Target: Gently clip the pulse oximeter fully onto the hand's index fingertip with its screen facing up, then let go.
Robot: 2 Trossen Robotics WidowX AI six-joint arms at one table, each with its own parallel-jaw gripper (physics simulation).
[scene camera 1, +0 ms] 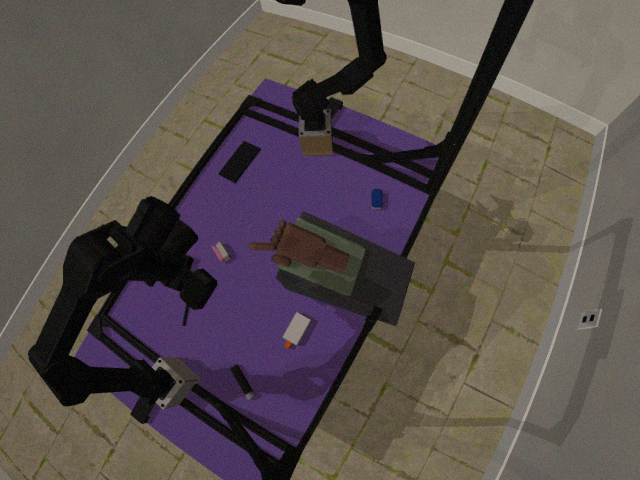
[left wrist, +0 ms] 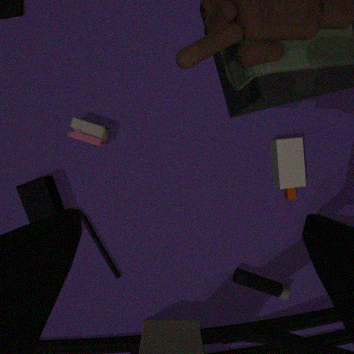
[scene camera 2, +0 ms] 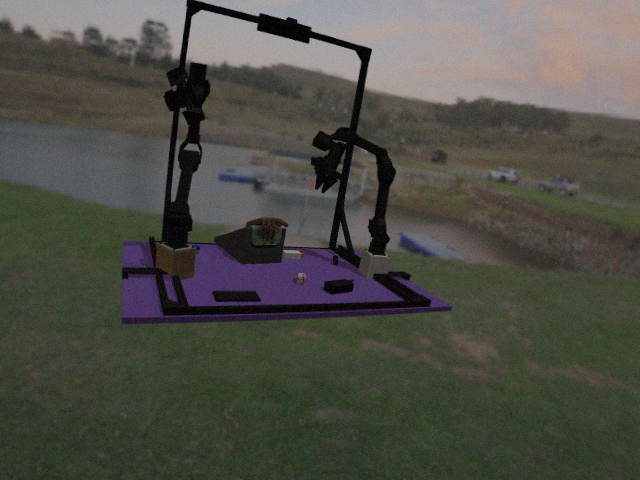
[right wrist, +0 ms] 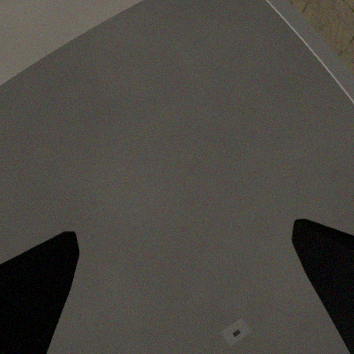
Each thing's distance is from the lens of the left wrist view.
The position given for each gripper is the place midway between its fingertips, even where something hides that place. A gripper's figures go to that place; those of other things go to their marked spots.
left gripper (left wrist: 194, 223): 0.10 m
pulse oximeter (left wrist: 84, 129): 0.44 m
white box with orange tip (left wrist: 287, 160): 0.46 m
index finger (left wrist: 232, 32): 0.27 m
dark grey plate (left wrist: 272, 89): 0.32 m
The marked spots on the index finger and the white box with orange tip are 0.25 m apart.
